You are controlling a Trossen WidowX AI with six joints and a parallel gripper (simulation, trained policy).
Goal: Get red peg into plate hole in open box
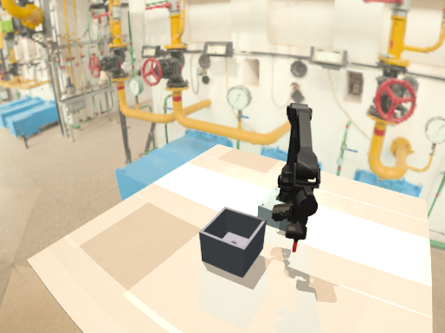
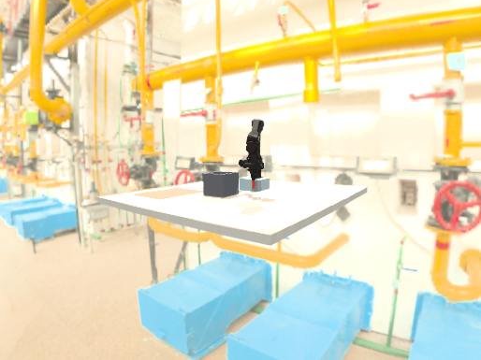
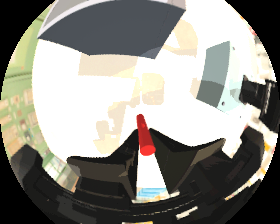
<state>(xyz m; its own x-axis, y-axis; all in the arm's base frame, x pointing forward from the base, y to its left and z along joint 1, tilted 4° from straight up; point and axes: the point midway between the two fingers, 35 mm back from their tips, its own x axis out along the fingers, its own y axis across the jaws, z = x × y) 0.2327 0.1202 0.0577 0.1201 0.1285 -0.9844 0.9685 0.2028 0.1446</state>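
My gripper tip is now 190 mm to the left of the plate, 80 mm short of it and 50 mm above it. Also, from my gripper tip: red peg 10 mm below.
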